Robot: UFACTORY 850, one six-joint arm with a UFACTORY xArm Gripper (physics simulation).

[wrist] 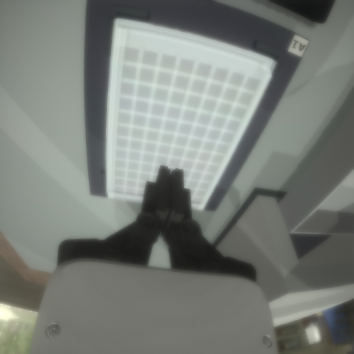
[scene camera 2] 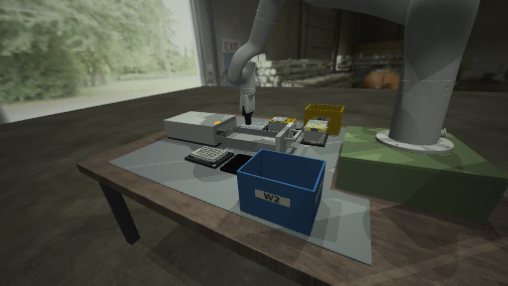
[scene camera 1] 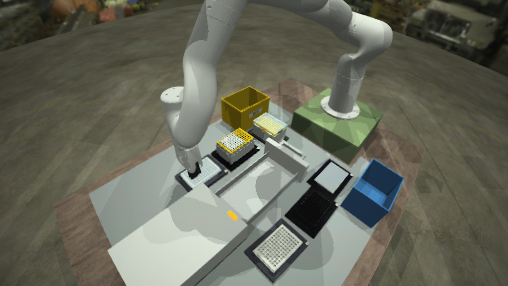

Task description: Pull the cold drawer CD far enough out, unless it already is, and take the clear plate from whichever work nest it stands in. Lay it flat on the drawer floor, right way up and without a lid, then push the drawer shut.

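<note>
The clear plate (scene camera 1: pixel 210 168) (scene camera 2: pixel 258 126) (wrist: pixel 175 100) lies flat in the dark work nest (wrist: pixel 97 100) marked A1, with its grid of wells showing. My gripper (scene camera 1: pixel 194 176) (scene camera 2: pixel 248 123) (wrist: pixel 166 180) is shut and empty. In the wrist view its fingertips overlap the near end of the plate; their exact height above it is hard to tell. The cold drawer (scene camera 1: pixel 287 157) (scene camera 2: pixel 285 138) is pulled out of its white cabinet (scene camera 1: pixel 175 230) (scene camera 2: pixel 192 126), and its floor shows with no plate on it. The drawer stands beside the A1 nest.
A yellow-topped rack (scene camera 1: pixel 235 141) and a covered rack (scene camera 1: pixel 270 125) stand near the yellow bin (scene camera 1: pixel 235 114) (scene camera 2: pixel 330 120). Across the drawer are a pale flat piece (scene camera 1: pixel 332 175), a black plate (scene camera 1: pixel 312 208), a white plate (scene camera 1: pixel 280 246) (scene camera 2: pixel 210 154) and the blue bin (scene camera 1: pixel 367 205) (scene camera 2: pixel 280 175).
</note>
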